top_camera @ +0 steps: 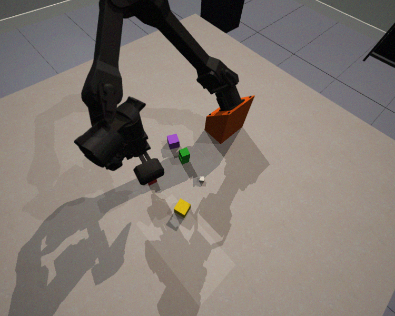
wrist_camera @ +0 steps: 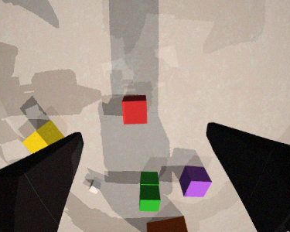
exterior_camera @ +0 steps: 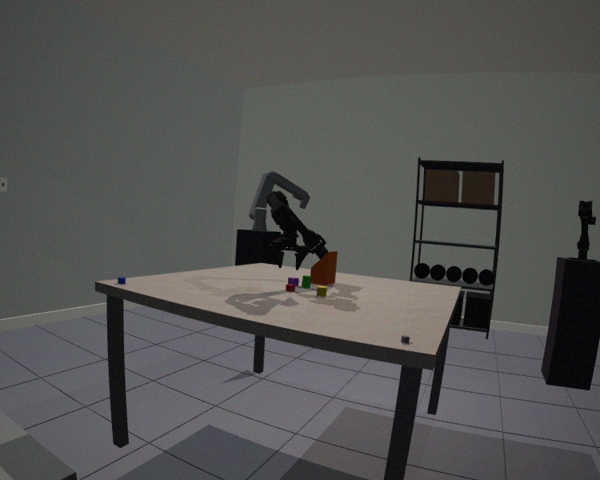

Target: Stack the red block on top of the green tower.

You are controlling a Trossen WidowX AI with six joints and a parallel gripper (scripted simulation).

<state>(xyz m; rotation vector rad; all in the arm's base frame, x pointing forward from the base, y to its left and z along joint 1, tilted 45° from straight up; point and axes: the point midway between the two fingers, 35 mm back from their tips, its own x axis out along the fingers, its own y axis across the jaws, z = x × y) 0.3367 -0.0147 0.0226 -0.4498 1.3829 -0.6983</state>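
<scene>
My gripper tip is 80 mm above the red block, 10 mm to the right of it and 10 mm past it. Also, from my gripper tip: yellow block 150 mm to the left, 80 mm below, 20 mm behind; small white piece 130 mm behind, 120 mm to the left, 90 mm below; purple block 150 mm behind, 80 mm below, 50 mm to the right.
</scene>
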